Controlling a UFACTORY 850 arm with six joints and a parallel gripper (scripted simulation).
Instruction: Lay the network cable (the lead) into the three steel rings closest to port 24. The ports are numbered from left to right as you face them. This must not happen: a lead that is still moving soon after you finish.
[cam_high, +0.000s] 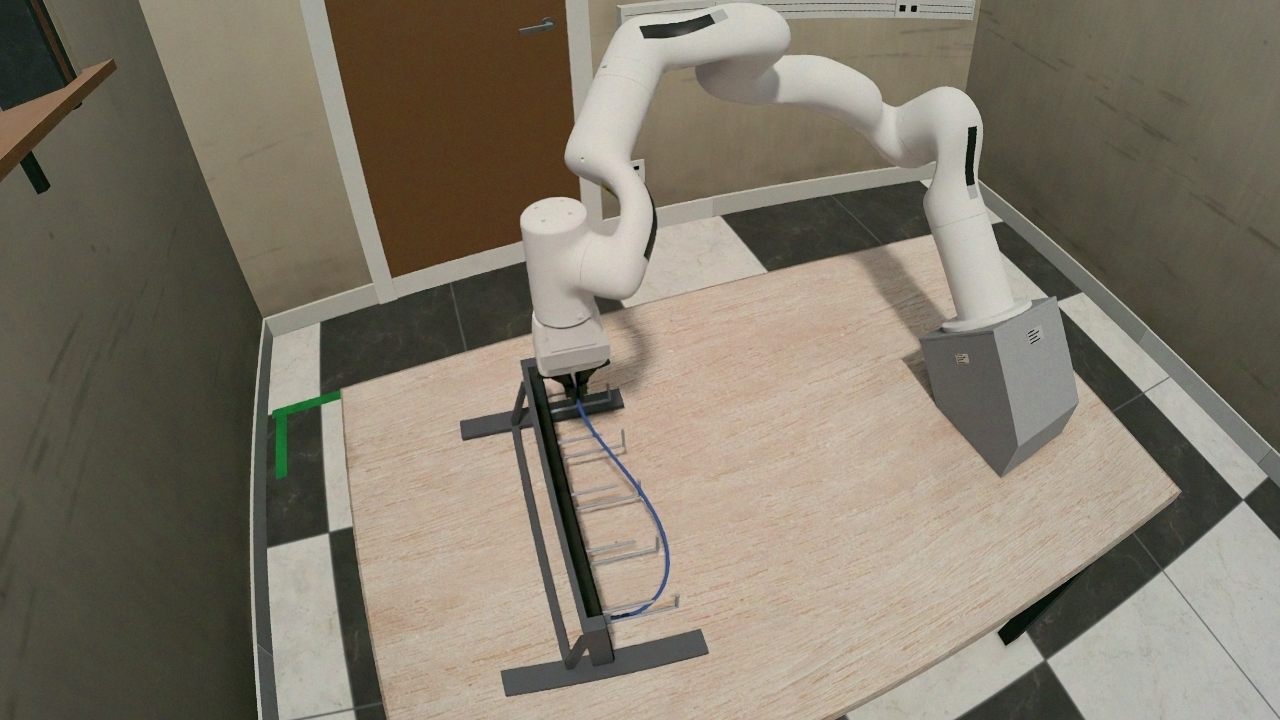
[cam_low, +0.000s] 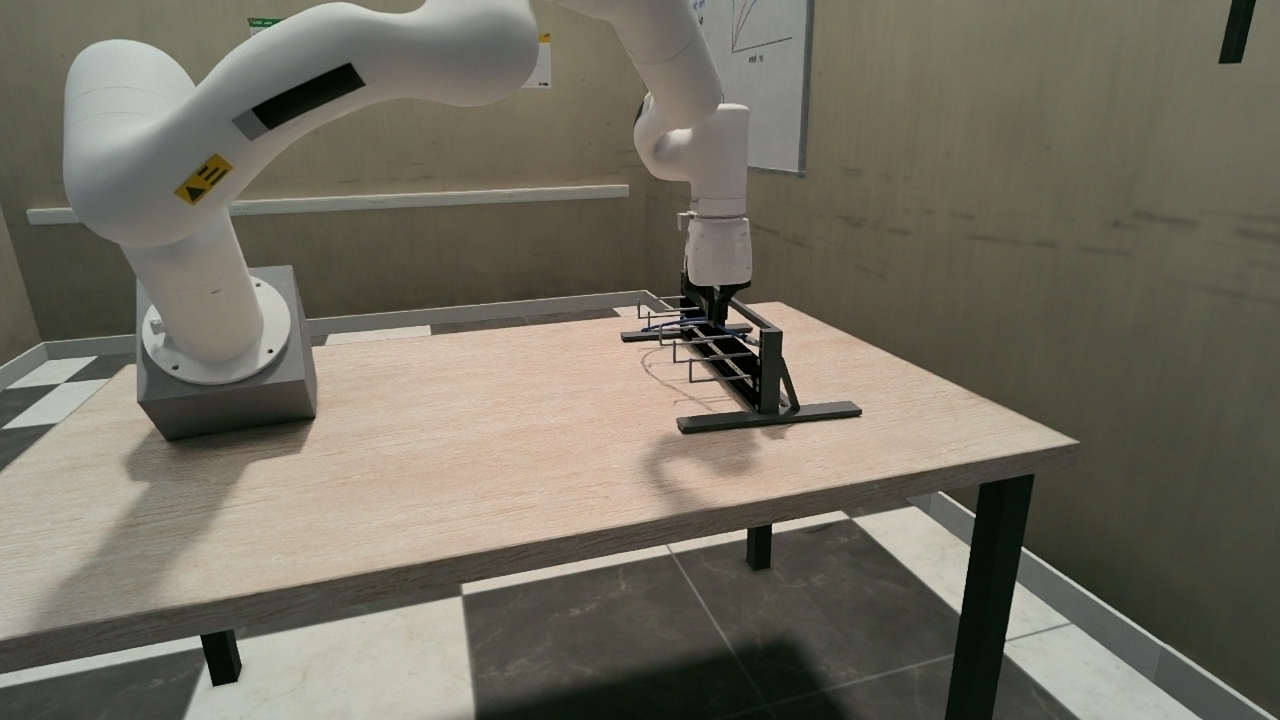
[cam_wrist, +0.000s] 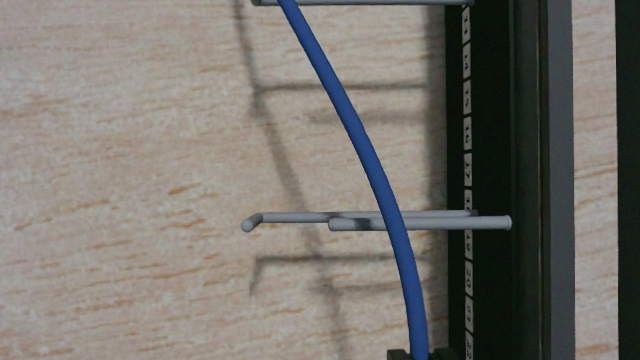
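The plug lies 1 cm behind my hand, 11 cm to the right of it and 2 cm below it. The rest, counted from my hand: dark patch panel: 9 cm ahead, 13 cm to the left, 8 cm below.
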